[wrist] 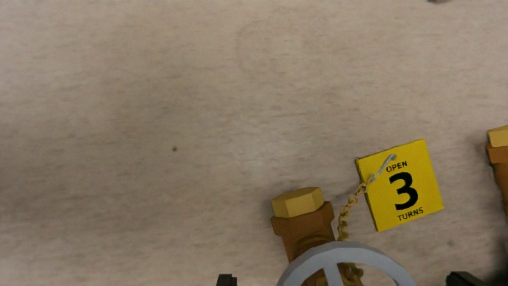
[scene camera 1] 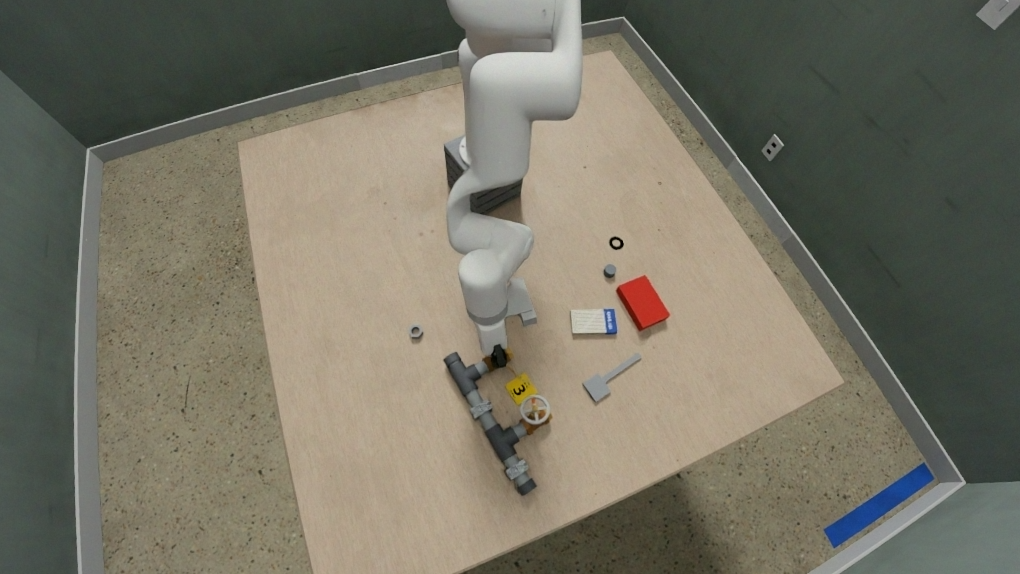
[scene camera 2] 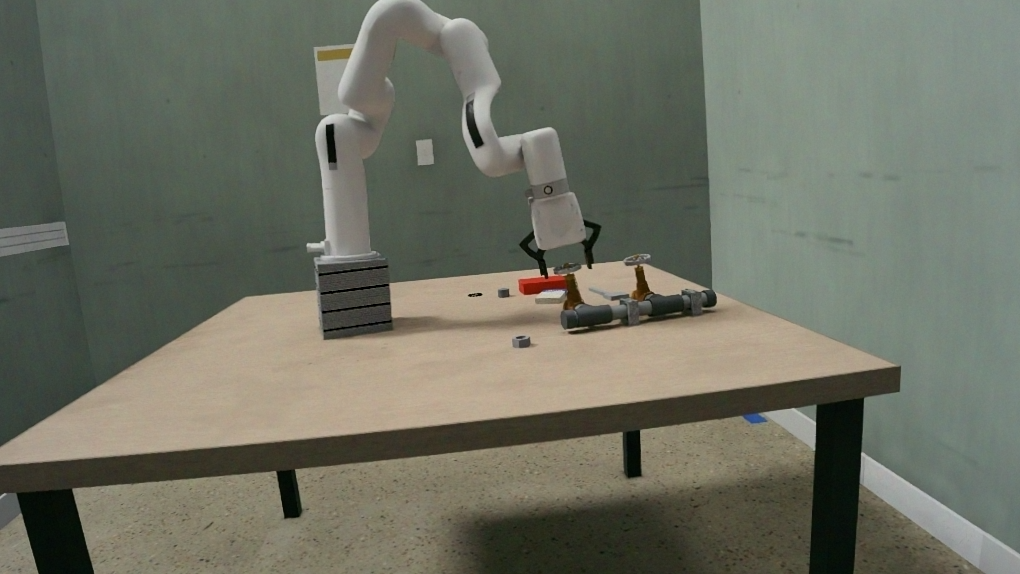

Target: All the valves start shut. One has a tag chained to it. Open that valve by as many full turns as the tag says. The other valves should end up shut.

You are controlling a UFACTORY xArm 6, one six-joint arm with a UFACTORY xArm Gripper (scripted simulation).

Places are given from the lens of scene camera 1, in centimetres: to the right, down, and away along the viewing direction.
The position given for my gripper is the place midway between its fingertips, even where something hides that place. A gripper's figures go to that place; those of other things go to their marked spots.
my gripper [scene camera 1: 493,345]: -3, 12, 92
red block [scene camera 1: 643,304]: 33, 4, 105
